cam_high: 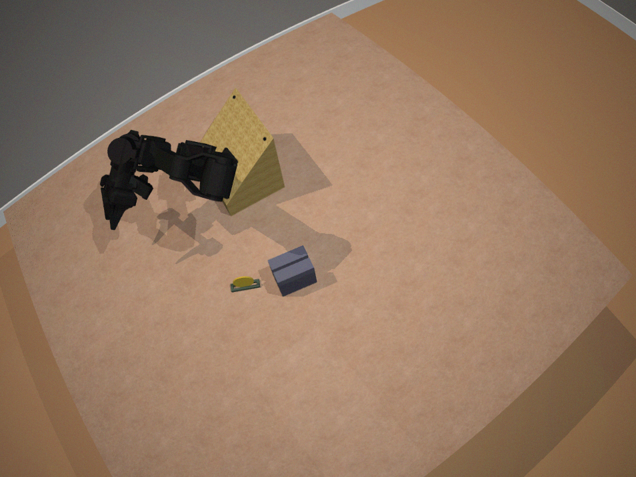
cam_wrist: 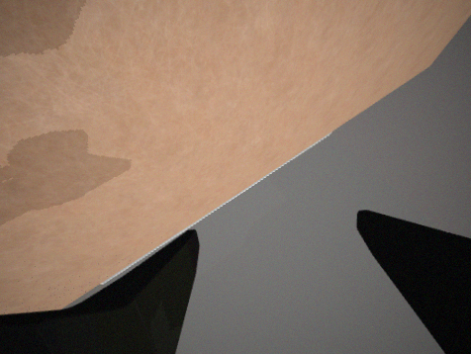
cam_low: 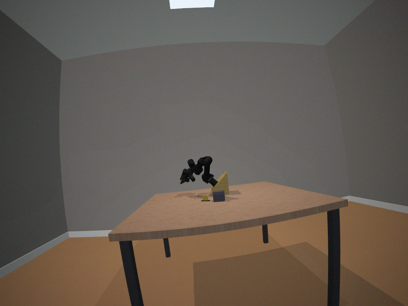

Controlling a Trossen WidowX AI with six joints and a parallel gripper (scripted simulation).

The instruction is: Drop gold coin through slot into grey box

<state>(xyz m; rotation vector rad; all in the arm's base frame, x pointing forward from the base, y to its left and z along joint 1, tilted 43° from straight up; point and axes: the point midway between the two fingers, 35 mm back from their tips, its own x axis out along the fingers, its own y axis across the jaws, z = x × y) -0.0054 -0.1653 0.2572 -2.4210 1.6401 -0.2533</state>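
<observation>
Now: gripper tip 25 cm short of the gold coin, 20 cm to the right of it and 13 cm above it.
</observation>
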